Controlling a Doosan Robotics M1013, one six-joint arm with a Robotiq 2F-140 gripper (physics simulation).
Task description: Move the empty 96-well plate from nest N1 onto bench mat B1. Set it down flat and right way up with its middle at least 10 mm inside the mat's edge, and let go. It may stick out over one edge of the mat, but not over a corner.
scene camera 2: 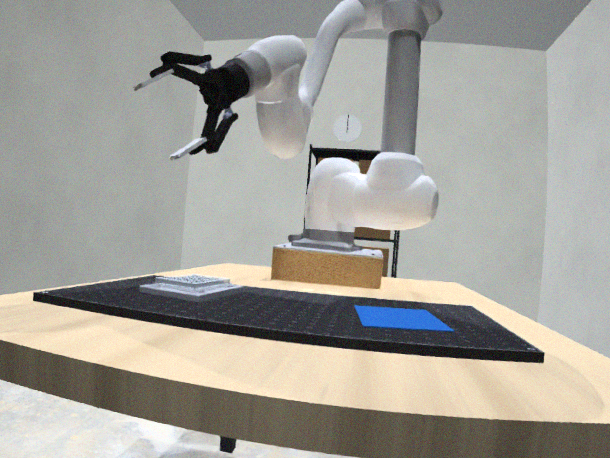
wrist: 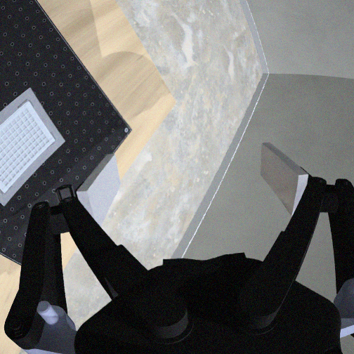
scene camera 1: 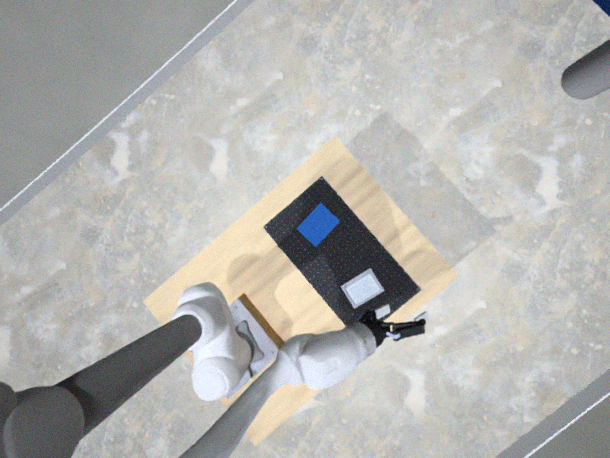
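Seen in the pictures: gripper, fingertip midpoint: (scene camera 2: 156, 123) (scene camera 1: 406, 311); arm's base, link origin: (scene camera 2: 327, 248) (scene camera 1: 237, 348).
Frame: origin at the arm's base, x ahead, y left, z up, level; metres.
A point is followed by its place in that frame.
The pale 96-well plate (scene camera 1: 363, 288) @[z -0.060, x 0.611, y -0.057 m] (scene camera 2: 194, 280) @[z -0.059, x 0.626, y -0.047 m] (wrist: 24, 145) sits flat, wells up, in the light grey nest N1 (scene camera 1: 356, 304) (scene camera 2: 150, 288) (wrist: 35, 167), near one end of the black perforated board. In the wrist view part of plate and nest is cut off at the left edge. Bench mat B1 (scene camera 1: 318, 224) @[z -0.082, x 0.579, y 0.297 m] (scene camera 2: 402, 318) @[z -0.082, x 0.588, y 0.304 m] is a flat blue rectangle toward the board's other end, with nothing on it; it does not show in the wrist view. My gripper (scene camera 1: 402, 314) @[z 0.205, x 0.683, y -0.116 m] (scene camera 2: 154, 123) @[z 0.205, x 0.683, y -0.116 m] (wrist: 189, 163) is wide open and empty, tilted sideways, high above and beyond the board's nest end.
The black board (scene camera 1: 350, 245) @[z -0.084, x 0.660, y 0.138 m] (scene camera 2: 280, 310) @[z -0.084, x 0.643, y 0.125 m] (wrist: 65, 75) lies on the wooden table (scene camera 1: 200, 280) @[z -0.097, x -0.056, y 0.346 m] (scene camera 2: 150, 350) @[z -0.097, x 0.897, y 0.089 m] (wrist: 145, 85). The arm's base stands on a brown block (scene camera 2: 325, 267) @[z -0.049, x 0.132, y 0.037 m] behind the board. A black shelf rack (scene camera 2: 345, 151) stands at the back wall.
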